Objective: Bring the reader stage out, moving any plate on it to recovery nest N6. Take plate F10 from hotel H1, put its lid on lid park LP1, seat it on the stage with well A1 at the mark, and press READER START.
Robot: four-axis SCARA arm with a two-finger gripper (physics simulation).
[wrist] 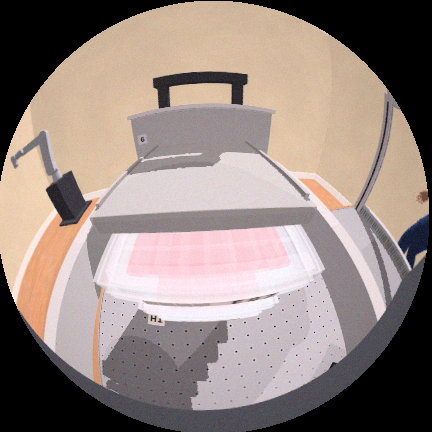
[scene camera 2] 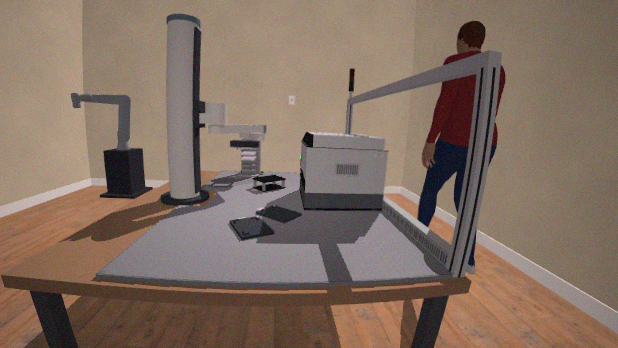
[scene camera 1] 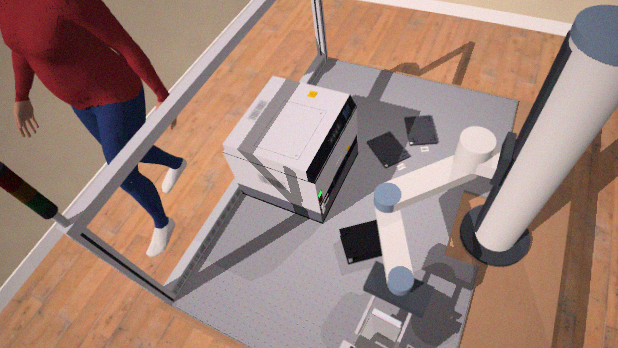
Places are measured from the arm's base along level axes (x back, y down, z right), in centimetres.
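Pixels of known places: gripper, fingertip midpoint: (scene camera 1: 374, 343); arm's base at its link origin: (scene camera 2: 185, 198) (scene camera 1: 493, 235).
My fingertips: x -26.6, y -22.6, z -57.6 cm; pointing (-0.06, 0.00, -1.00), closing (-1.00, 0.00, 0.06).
For each thing: its top centre in the pictures, then the offset to it from my fingertips. "spot": a spot on its surface instead.
- plate at its top centre: (wrist: 203, 181) dx +0.1, dy -0.4, dz +2.4 cm
- grey shelf at a spot on its surface: (wrist: 200, 220) spot: dx +0.6, dy -1.2, dz +6.6 cm
- paler plate edge at a spot on its surface: (wrist: 210, 311) spot: dx +0.7, dy +3.9, dz +8.5 cm
- white reader at its top centre: (scene camera 1: 288, 118) (scene camera 2: 340, 134) dx -53.6, dy -13.4, dz +56.3 cm
- raised black platform at its top centre: (scene camera 1: 364, 236) (scene camera 2: 269, 176) dx -16.7, dy +14.3, dz +35.5 cm
- frame post at its top centre: (scene camera 2: 488, 68) dx -75.8, dy -35.4, dz +128.1 cm
Hotel H1 (scene camera 2: 259, 159) (wrist: 201, 125) stands at the far end of the table. My gripper (scene camera 1: 384, 318) (scene camera 2: 249, 149) is at its front, shut on a plate (wrist: 207, 252). The plate has pink wells and a clear lid and lies under the grey shelf (wrist: 200, 220) in the wrist view; its label is not readable. A paler plate edge (wrist: 210, 311) shows below it. My fingertips do not show in the wrist view. The white reader (scene camera 1: 295, 125) (scene camera 2: 345, 170) has a green light (scene camera 1: 320, 194) at its front. No extended stage shows. READER START is too small to make out.
A raised black platform (scene camera 1: 359, 241) (scene camera 2: 269, 178) stands between hotel and reader. Two flat dark nests (scene camera 1: 388, 150) (scene camera 1: 421, 130) lie near the arm's column (scene camera 1: 547, 135) (scene camera 2: 182, 110), with labels too small to read. A frame post (scene camera 2: 477, 165) edges the table. A person (scene camera 1: 75, 55) (scene camera 2: 462, 110) stands beyond the frame.
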